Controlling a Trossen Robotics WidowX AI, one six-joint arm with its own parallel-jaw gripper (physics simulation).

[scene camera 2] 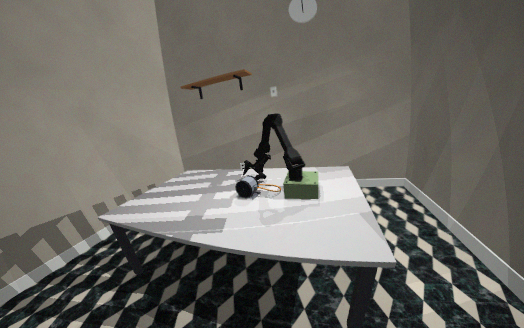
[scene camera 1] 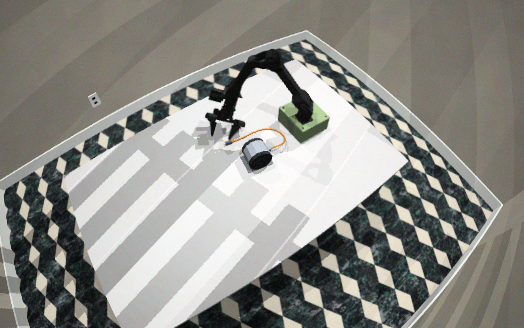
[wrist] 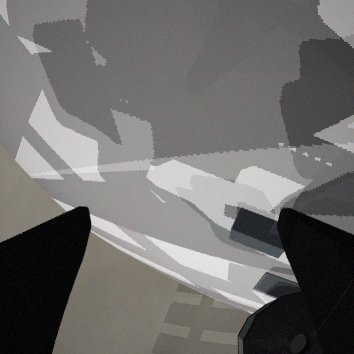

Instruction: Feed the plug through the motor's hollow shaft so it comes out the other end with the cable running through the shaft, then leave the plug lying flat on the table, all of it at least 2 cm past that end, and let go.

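Frame: origin at the arm's base, x ahead, y left, z up, level; millimetres.
Where they show: gripper, between the fingertips: [scene camera 1: 220, 138] [wrist: 187, 219]; arm's base, origin of its link: [scene camera 2: 296, 178] [scene camera 1: 303, 117].
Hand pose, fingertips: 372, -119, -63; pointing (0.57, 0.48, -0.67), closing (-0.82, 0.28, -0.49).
Each offset is from my fingertips to the centre of the thing, as dx, dy, dz. "*": to the spot under its first point. Level surfaces: height alone.
The grey motor @(-98, +173, +26) [scene camera 1: 256, 154] [scene camera 2: 246, 186] with black ends lies on its side on the table; in the wrist view its dark end @(* -71, +125, +14) [wrist: 280, 322] shows at the lower right, partly behind a finger. The dark plug @(-28, +30, -18) [scene camera 1: 228, 143] [wrist: 255, 231] lies on the table beside the motor, outside its shaft. The orange cable @(* -203, +35, -20) [scene camera 1: 262, 129] curves from the plug round to the motor's side nearer the arm base; how it meets the motor is too small to tell. My gripper [scene camera 1: 222, 137] [scene camera 2: 254, 175] [wrist: 187, 219] is open and empty, just above the table, its right finger beside the plug in the wrist view.
The arm stands on a green base block [scene camera 1: 302, 122] [scene camera 2: 301, 186], to the right of the motor and cable. All stand on a white table @(dz -25) [scene camera 1: 350, 150] [scene camera 2: 300, 240]. A wooden shelf [scene camera 2: 217, 80] hangs on the wall behind.
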